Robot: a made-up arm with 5 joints. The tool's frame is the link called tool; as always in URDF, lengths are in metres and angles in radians. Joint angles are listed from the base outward. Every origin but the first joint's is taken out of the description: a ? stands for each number. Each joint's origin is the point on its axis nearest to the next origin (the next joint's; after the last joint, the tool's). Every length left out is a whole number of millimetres.
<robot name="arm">
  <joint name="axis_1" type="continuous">
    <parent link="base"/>
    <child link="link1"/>
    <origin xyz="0 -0.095 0.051" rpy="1.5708 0 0"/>
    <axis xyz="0 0 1"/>
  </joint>
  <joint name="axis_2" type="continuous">
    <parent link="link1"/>
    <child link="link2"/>
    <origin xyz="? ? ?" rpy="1.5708 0 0"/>
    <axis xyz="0 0 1"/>
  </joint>
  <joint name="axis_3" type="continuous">
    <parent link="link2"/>
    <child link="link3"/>
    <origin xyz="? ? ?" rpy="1.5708 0 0"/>
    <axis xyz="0 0 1"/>
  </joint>
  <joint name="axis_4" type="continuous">
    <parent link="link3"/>
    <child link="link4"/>
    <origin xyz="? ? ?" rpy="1.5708 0 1.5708"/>
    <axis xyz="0 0 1"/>
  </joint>
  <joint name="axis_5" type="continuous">
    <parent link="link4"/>
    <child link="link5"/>
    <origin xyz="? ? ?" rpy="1.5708 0 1.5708"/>
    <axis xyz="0 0 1"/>
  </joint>
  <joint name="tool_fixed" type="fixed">
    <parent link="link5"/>
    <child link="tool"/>
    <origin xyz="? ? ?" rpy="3.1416 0 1.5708"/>
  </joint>
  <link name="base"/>
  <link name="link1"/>
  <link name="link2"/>
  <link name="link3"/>
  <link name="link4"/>
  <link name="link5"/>
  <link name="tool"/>
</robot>
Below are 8 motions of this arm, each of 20 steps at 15 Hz.
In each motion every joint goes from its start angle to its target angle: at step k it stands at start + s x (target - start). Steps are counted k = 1, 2, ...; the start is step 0. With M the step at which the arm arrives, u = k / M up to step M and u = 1 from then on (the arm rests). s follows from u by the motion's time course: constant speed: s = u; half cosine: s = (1 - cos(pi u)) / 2; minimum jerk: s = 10 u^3 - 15 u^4 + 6 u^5.
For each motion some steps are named. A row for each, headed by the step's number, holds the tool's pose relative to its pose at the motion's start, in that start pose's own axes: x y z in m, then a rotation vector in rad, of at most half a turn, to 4 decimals.
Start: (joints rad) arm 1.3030 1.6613 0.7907 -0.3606 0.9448
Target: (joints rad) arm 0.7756 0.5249 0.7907 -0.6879 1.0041
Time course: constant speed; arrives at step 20
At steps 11, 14, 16, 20:
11: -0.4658 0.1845 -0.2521 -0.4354 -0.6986 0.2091
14: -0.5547 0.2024 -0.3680 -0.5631 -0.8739 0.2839
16: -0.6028 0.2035 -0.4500 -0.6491 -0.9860 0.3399
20: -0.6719 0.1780 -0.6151 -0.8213 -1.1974 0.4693

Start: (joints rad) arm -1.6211 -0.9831 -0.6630 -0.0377 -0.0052
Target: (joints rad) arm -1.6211 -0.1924 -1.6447 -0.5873 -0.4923
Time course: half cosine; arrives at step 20
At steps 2, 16, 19, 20:
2: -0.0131 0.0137 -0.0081 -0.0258 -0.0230 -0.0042
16: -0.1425 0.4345 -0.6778 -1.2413 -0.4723 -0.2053
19: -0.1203 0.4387 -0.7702 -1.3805 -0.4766 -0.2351
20: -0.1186 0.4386 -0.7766 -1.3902 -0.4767 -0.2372

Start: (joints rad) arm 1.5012 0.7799 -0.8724 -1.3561 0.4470
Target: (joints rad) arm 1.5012 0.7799 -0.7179 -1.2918 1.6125
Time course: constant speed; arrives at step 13
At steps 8, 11, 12, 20:
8: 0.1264 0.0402 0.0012 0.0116 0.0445 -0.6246
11: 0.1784 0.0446 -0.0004 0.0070 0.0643 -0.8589
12: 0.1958 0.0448 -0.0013 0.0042 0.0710 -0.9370
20: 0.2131 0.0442 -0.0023 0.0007 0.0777 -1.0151

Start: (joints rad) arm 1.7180 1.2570 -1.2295 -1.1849 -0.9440
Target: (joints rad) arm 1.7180 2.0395 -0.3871 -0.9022 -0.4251
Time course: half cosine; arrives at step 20
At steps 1, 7, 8, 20:
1: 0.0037 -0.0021 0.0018 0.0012 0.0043 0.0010
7: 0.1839 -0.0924 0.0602 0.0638 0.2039 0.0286
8: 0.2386 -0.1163 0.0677 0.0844 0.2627 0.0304
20: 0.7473 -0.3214 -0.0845 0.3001 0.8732 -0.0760

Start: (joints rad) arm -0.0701 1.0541 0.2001 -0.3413 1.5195
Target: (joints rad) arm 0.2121 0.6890 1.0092 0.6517 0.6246
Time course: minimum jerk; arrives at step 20
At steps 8, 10, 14, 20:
8: 0.1129 0.0685 -0.0102 -0.1113 0.3785 0.4511
10: 0.1609 0.1137 -0.0328 -0.1530 0.5990 0.6792
14: 0.2129 0.1931 -0.1010 -0.1886 1.0095 1.0145
20: 0.2219 0.2230 -0.1434 -0.1853 1.2061 1.1278

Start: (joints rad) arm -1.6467 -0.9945 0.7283 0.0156 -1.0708
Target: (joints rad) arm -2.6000 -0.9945 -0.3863 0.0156 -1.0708
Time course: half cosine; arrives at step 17
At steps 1, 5, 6, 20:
1: -0.0060 0.0011 -0.0007 -0.0019 -0.0069 0.0046
5: -0.1402 0.0168 -0.0265 -0.0400 -0.1694 0.0938
6: -0.1947 0.0183 -0.0432 -0.0528 -0.2409 0.1228
20: -0.5604 -0.0044 -0.3332 -0.0905 -0.9477 0.1445

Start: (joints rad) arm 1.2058 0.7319 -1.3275 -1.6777 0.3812
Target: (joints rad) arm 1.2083 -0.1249 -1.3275 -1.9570 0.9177
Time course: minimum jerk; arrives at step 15
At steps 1, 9, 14, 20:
1: 0.0002 -0.0010 -0.0007 0.0016 0.0000 -0.0015
9: 0.0474 -0.1945 -0.2197 0.3942 0.0875 -0.3907
14: 0.0654 -0.2452 -0.3447 0.5656 0.1805 -0.5710
20: 0.0655 -0.2456 -0.3458 0.5670 0.1814 -0.5725

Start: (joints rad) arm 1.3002 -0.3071 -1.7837 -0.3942 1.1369
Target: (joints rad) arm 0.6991 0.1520 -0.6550 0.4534 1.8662
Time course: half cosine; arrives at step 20
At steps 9, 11, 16, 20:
9: 0.1916 0.4478 -0.1625 -0.6504 0.3400 -0.1969
11: 0.2347 0.5667 -0.3139 -0.9320 0.4024 -0.3300
16: 0.2813 0.6420 -0.6953 -1.5500 0.3676 -0.6868
20: 0.2876 0.6168 -0.8021 -1.7300 0.3071 -0.8071

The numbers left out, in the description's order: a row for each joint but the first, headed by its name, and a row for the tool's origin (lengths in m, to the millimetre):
axis_2: -0.077 0.008 0
axis_3: 0.104 -0.272 0
axis_4: -0.147 -0.324 0
axis_5: -0.344 -0.129 0
tool: 0.087 -0.097 0

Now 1 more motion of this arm.
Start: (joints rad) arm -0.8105 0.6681 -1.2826 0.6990 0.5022
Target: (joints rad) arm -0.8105 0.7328 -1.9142 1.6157 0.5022
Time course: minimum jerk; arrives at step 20
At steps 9, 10, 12, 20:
9: -0.0263 -0.1947 -0.0810 0.3825 0.0199 0.1973
10: -0.0227 -0.2346 -0.1070 0.4636 0.0332 0.2521
12: -0.0053 -0.3047 -0.1634 0.6138 0.0695 0.3688
20: 0.0535 -0.3948 -0.2719 0.8433 0.1671 0.5960

